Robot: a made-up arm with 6 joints.
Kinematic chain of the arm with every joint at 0, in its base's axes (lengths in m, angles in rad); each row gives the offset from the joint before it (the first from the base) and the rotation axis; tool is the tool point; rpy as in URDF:
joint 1: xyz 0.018 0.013 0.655 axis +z
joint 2: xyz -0.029 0 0.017 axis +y
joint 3: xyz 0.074 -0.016 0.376 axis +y
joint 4: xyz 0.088 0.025 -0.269 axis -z
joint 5: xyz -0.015 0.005 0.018 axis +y
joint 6: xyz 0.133 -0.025 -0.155 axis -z
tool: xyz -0.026 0.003 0.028 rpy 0 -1.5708 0
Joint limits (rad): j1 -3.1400..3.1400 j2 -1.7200..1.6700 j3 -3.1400..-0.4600 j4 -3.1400..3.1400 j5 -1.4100..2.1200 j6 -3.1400..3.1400
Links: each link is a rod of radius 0.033 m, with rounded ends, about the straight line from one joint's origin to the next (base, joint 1, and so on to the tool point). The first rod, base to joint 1, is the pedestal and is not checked.
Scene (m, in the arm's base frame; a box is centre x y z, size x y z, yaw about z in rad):
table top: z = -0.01
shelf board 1: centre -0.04 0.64 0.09 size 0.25 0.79 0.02 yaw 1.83
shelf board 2: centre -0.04 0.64 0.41 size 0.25 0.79 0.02 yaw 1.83
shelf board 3: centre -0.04 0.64 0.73 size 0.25 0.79 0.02 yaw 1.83
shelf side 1: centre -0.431 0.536 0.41 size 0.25 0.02 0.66 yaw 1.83
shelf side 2: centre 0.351 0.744 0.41 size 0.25 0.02 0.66 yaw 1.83
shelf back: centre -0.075 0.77 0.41 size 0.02 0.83 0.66 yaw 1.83
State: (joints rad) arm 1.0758 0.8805 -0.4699 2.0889 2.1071 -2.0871
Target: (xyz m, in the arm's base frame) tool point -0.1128 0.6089 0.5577
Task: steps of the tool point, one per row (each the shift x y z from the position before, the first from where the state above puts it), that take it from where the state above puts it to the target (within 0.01 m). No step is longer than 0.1 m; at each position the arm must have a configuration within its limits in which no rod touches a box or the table.
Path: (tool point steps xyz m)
1: -0.0134 0.0771 -0.0060
2: -0.0350 0.0761 0.0157
3: -0.0563 0.0652 0.0360

